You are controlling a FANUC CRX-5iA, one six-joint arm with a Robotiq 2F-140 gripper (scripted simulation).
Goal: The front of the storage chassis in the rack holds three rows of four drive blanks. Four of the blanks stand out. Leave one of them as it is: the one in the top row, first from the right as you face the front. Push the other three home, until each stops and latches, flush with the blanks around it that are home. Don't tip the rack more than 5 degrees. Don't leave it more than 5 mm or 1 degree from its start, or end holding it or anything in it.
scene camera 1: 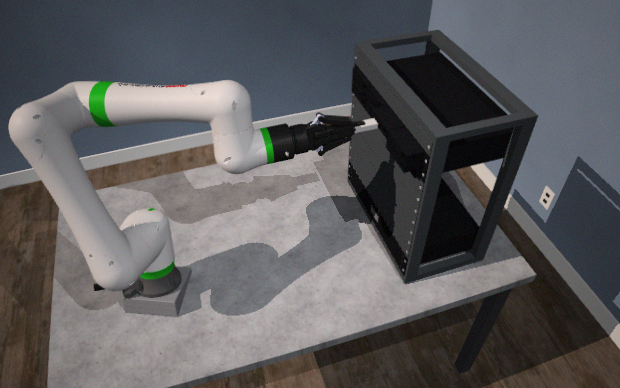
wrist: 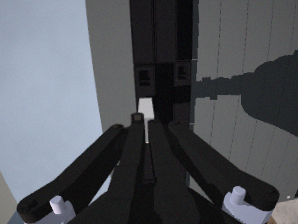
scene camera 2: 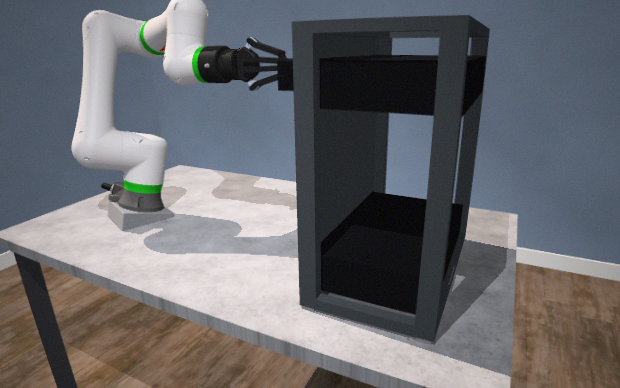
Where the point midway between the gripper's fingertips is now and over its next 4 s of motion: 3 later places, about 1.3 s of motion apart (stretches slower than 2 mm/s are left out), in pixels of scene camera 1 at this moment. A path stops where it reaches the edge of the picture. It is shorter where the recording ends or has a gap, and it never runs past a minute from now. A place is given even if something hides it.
My gripper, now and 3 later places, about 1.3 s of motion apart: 375,123; 382,121; 387,121; 389,120
